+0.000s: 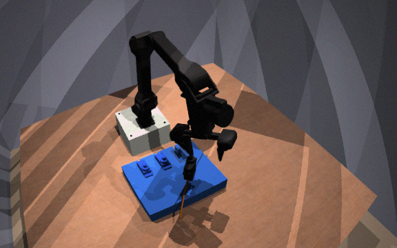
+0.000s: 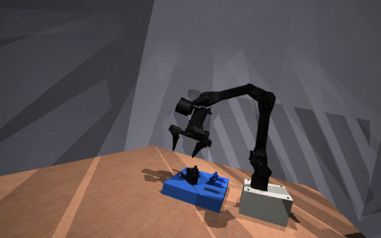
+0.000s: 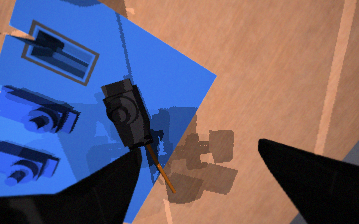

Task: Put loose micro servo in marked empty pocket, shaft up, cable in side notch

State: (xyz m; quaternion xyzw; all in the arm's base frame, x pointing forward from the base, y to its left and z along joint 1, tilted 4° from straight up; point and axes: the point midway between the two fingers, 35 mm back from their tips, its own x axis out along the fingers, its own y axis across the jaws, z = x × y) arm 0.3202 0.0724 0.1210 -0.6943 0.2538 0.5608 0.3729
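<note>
My gripper tip is now 40 mm past the blue robot deck, 80 mm to the left of it and 140 mm above it.
</note>
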